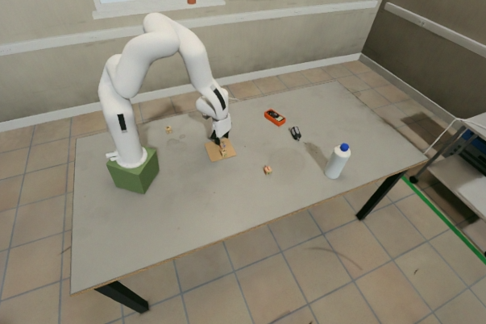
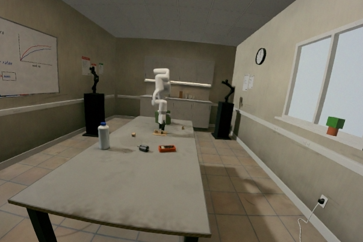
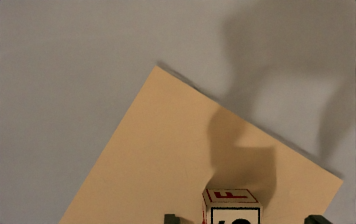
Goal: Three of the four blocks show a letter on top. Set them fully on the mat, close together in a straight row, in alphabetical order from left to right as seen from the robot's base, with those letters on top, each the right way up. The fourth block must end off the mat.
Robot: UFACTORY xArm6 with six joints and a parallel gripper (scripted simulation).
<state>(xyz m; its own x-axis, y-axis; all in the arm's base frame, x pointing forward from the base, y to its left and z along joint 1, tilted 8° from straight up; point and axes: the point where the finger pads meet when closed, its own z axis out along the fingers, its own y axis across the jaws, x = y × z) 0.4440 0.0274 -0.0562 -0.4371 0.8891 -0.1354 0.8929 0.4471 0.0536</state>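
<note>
Right now my hand is 2 cm past the tan mat, 1 cm to the left of it and 6 cm above it. The rest, counted from my hand: white bottle 43 cm ahead, 40 cm to the right, 3 cm above; then orange meter 39 cm ahead, 8 cm to the left, 5 cm below; then small black object 42 cm ahead, 11 cm to the right, 4 cm below.
</note>
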